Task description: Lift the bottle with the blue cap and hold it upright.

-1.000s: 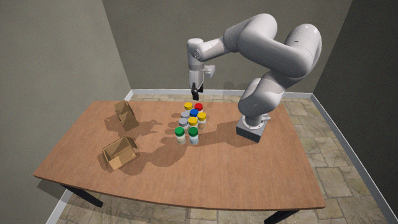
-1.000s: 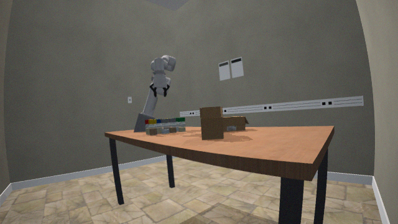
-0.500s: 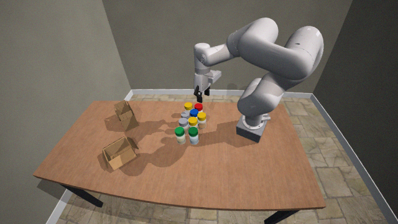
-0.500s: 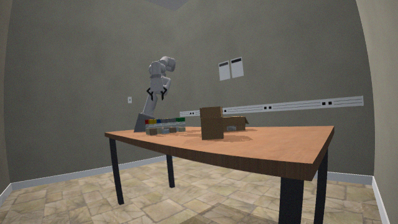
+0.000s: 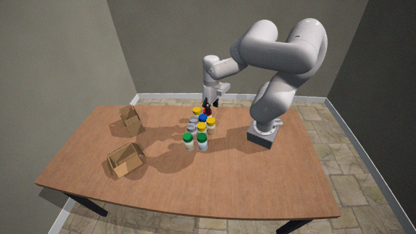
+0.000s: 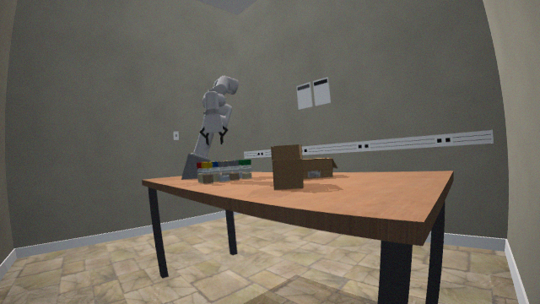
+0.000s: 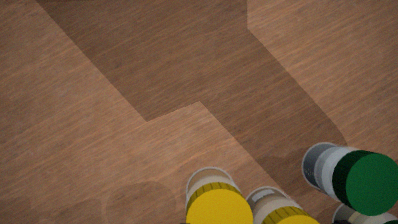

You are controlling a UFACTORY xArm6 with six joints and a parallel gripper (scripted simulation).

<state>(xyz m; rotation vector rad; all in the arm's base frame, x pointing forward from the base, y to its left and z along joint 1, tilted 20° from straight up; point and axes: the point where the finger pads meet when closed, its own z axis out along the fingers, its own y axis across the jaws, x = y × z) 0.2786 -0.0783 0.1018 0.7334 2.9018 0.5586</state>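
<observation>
The yellow-capped bottle lies 160 mm below my hand, 20 mm to the right of it and 10 mm ahead of it. Round my hand: grey-capped bottle 160 mm below, 120 mm ahead, 20 mm to the right; green-capped bottle 160 mm below, 130 mm ahead, 120 mm to the left; cardboard box 550 mm ahead, 150 mm below, 10 mm to the right.
</observation>
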